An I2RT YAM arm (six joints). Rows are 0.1 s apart.
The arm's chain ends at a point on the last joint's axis. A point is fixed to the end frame.
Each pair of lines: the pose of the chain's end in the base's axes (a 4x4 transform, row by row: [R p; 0 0 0 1], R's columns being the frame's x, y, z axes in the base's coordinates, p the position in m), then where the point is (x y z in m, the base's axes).
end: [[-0.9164, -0.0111, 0.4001, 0.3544], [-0.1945, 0.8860, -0.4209, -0.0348], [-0.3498, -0.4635, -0.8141, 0.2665], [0, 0, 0, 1]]
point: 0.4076 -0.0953 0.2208
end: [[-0.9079, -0.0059, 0.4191, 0.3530], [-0.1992, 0.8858, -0.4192, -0.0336], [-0.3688, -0.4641, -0.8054, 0.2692], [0, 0, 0, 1]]
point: 0.4075 -0.0939 0.2246
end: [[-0.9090, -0.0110, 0.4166, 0.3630], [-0.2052, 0.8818, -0.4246, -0.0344], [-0.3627, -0.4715, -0.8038, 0.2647], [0, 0, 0, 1]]
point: 0.4174 -0.0949 0.2204
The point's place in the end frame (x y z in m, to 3 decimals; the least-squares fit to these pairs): -0.021 -0.033 0.084
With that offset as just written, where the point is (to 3 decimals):
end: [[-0.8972, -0.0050, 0.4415, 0.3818], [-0.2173, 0.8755, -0.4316, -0.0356], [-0.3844, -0.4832, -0.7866, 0.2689], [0, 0, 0, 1]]
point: 0.438 -0.096 0.227
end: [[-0.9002, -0.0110, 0.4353, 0.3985], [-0.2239, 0.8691, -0.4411, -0.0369], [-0.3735, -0.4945, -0.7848, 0.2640], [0, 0, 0, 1]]
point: 0.454 -0.098 0.222
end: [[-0.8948, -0.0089, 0.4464, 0.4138], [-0.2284, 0.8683, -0.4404, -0.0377], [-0.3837, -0.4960, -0.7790, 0.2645], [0, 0, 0, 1]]
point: 0.470 -0.099 0.223
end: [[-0.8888, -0.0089, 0.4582, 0.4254], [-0.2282, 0.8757, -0.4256, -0.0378], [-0.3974, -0.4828, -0.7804, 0.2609], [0, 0, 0, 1]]
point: 0.483 -0.098 0.220
